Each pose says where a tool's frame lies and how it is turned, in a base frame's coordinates. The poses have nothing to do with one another.
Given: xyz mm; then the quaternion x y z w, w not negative.
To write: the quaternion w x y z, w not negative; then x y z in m. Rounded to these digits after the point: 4 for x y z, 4 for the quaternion.
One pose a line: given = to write
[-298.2, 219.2, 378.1, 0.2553, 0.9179, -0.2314, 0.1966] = [0.1966, 0.2553, 0.9179, -0.2314, -0.2982, 0.2192, 0.3781]
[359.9, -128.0, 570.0, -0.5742, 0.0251, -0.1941, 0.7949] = [0.7949, -0.5742, 0.0251, -0.1941, 0.3599, -0.1280, 0.5700]
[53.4, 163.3, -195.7, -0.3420, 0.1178, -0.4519, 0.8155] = [0.8155, -0.3420, 0.1178, -0.4519, 0.0534, 0.1633, -0.1957]
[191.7, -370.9, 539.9, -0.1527, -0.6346, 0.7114, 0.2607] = [0.2607, -0.1527, -0.6346, 0.7114, 0.1917, -0.3709, 0.5399]
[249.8, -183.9, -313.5, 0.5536, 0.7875, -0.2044, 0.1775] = [0.1775, 0.5536, 0.7875, -0.2044, 0.2498, -0.1839, -0.3135]
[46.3, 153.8, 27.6, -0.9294, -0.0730, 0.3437, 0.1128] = [0.1128, -0.9294, -0.0730, 0.3437, 0.0463, 0.1538, 0.0276]
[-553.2, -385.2, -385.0, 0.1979, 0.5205, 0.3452, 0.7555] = [0.7555, 0.1979, 0.5205, 0.3452, -0.5532, -0.3852, -0.3850]
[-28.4, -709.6, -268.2, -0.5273, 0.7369, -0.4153, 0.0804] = [0.0804, -0.5273, 0.7369, -0.4153, -0.0284, -0.7096, -0.2682]
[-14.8, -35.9, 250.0, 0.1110, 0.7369, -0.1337, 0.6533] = [0.6533, 0.1110, 0.7369, -0.1337, -0.0148, -0.0359, 0.2500]
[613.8, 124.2, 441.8, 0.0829, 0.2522, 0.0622, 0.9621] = [0.9621, 0.0829, 0.2522, 0.0622, 0.6138, 0.1242, 0.4418]
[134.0, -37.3, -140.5, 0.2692, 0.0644, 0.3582, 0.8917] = [0.8917, 0.2692, 0.0644, 0.3582, 0.1340, -0.0373, -0.1405]
